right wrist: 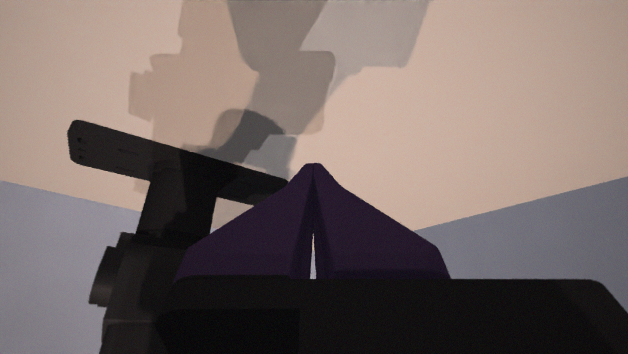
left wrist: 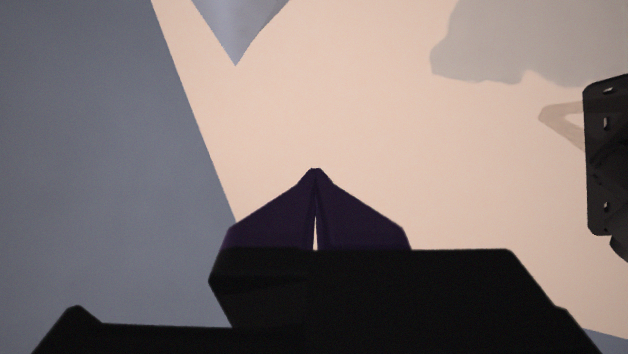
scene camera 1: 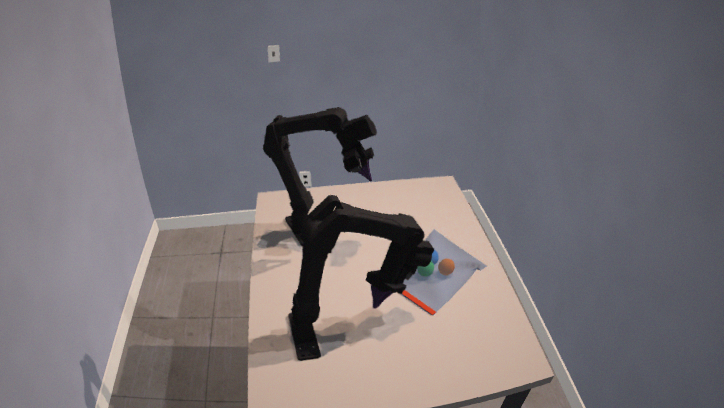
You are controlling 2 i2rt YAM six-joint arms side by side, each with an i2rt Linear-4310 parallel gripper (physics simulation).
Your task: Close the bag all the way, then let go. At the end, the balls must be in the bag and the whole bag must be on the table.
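The pale blue bag point(scene camera 1: 445, 292) point(left wrist: 239, 27) lies flat on the table, with a red strip point(scene camera 1: 419, 303) along its lower-left edge. A blue ball point(scene camera 1: 434, 256), a green ball point(scene camera 1: 426, 268) and an orange ball point(scene camera 1: 446, 267) show in the bag; the arm partly covers the blue one. The bag's upper-left part is hidden behind the right arm. My left gripper point(scene camera 1: 370, 179) point(left wrist: 315, 177) is shut and empty, high near the table's far edge. My right gripper point(scene camera 1: 374, 307) point(right wrist: 313, 176) is shut and empty, raised above the table to the left of the red strip.
The table point(scene camera 1: 486, 344) carries both arm bases; the right arm's base point(scene camera 1: 305, 349) point(right wrist: 105, 147) stands at its lower left, the left arm's base point(left wrist: 600, 210) farther back. The right forearm reaches over the bag's left corner. Walls stand beyond the table.
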